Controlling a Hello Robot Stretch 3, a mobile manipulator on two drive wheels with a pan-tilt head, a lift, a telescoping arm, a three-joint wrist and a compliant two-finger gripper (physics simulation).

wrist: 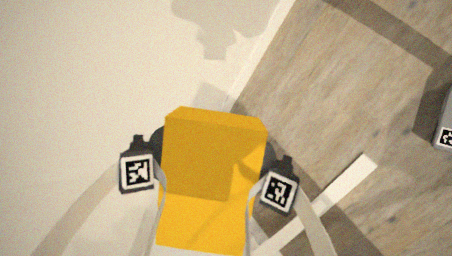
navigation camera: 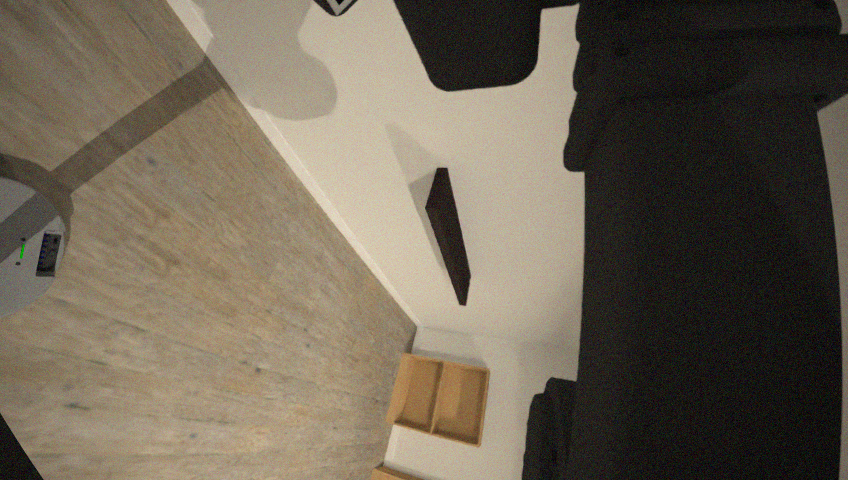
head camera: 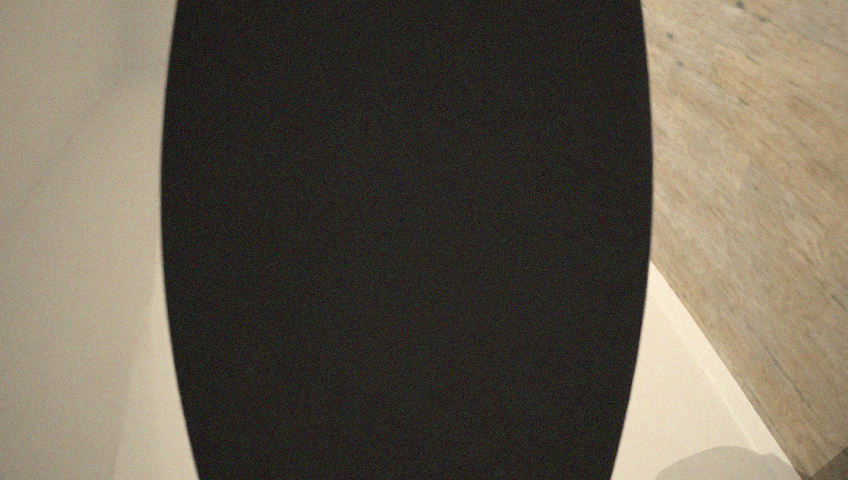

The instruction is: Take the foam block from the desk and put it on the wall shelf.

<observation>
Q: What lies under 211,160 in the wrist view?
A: A yellow foam block.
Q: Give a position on a dark wall shelf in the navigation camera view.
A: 441,209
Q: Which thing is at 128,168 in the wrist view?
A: The gripper.
</observation>
